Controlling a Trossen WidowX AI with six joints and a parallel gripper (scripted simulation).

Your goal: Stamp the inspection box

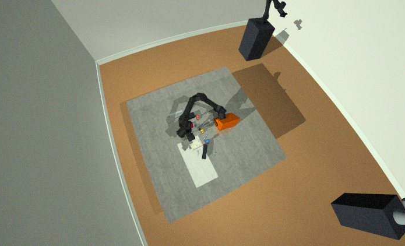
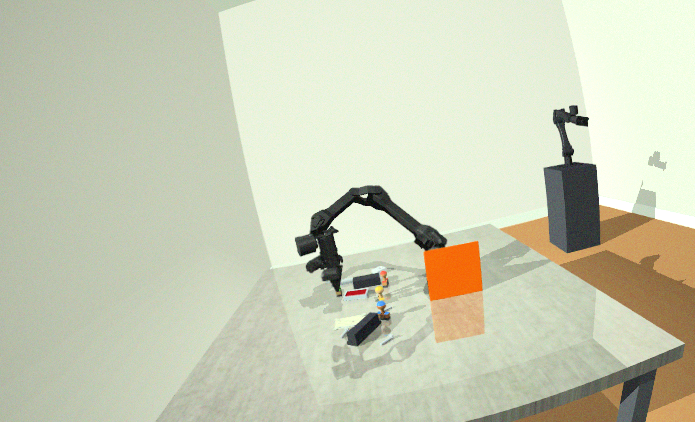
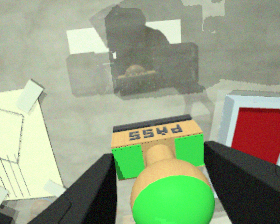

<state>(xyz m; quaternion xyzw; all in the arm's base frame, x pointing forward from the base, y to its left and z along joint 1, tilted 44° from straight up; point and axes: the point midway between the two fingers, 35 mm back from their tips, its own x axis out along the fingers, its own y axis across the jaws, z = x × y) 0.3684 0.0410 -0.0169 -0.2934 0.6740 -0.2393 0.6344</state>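
Right now my gripper tip is 90 mm to the left of the red ink pad, 80 mm above it and 40 mm past it. Also, from my gripper tip: yellow stamp (140 mm behind, 60 mm below); then green-knobbed stamp (right at my gripper tip); then pale card (110 mm to the left, 80 mm below, 40 mm behind).
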